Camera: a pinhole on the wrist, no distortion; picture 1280 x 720 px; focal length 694.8 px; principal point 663.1 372.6 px. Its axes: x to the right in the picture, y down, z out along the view. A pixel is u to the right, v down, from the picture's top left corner.
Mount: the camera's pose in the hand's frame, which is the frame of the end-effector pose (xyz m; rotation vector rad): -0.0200 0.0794 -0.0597 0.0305 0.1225 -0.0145
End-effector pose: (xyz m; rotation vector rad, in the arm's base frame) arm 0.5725 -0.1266 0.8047 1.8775 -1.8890 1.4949
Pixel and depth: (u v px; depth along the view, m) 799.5 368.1 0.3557
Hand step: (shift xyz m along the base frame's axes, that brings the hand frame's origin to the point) 0.0810 -0.2687 -0.1226
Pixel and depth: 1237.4 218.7 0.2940
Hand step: 0.0459 -0.3156 0.0627
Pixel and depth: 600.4 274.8 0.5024
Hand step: 0.2480 -0.2859 -0.2287
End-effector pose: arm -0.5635 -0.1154 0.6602 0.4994 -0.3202 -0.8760
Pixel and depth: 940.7 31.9 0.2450
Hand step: -0.0464 -0.1577 0.1210
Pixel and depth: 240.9 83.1 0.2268
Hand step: -0.1752 0.0419 0.1312
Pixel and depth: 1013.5 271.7 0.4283
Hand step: -0.0068 -0.2900 0.2994
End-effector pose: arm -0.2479 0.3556 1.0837 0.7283 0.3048 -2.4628
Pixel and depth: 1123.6 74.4 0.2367
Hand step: -0.1986 -0.1003 0.0375
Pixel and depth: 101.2 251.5 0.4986
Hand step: 0.0345 0.0023 0.6011
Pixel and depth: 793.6 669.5 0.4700
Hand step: -0.1155 -0.4173 0.2453
